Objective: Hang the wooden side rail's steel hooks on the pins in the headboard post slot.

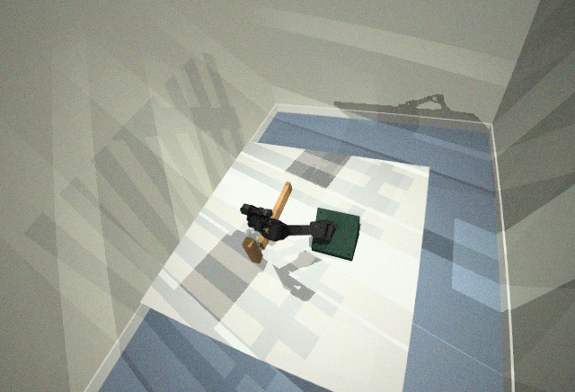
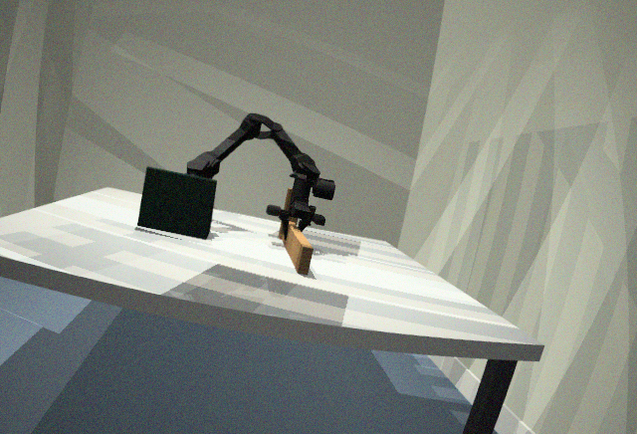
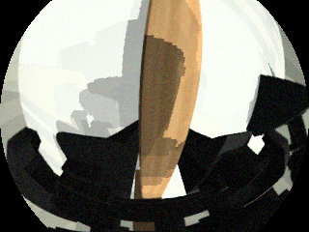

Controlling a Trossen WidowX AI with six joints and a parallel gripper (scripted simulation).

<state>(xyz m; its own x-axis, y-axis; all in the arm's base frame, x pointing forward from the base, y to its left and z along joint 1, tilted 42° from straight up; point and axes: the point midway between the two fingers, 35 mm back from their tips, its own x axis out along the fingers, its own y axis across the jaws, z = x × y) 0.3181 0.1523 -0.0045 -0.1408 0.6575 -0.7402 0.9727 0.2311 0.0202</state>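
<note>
Now: gripper tip 20 mm past the wooden headboard post, 150 mm to the right of it and 60 mm below it.
</note>
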